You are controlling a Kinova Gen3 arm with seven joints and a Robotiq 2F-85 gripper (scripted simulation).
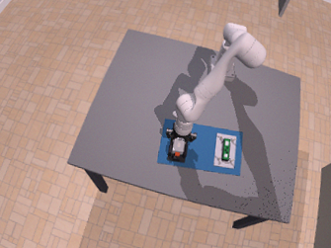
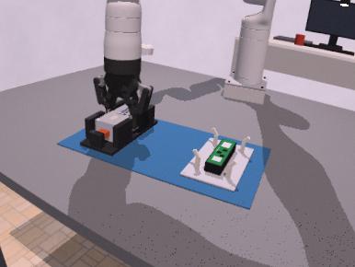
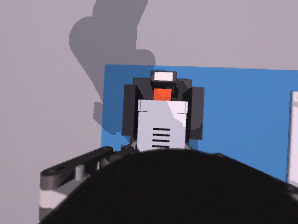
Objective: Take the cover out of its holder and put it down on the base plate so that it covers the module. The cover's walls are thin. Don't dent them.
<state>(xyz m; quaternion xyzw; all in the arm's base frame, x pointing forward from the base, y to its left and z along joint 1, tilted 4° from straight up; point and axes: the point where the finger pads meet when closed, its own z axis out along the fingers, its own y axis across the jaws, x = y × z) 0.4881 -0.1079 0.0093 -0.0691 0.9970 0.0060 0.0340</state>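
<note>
Right now the light grey cover is right at my hand.
</note>
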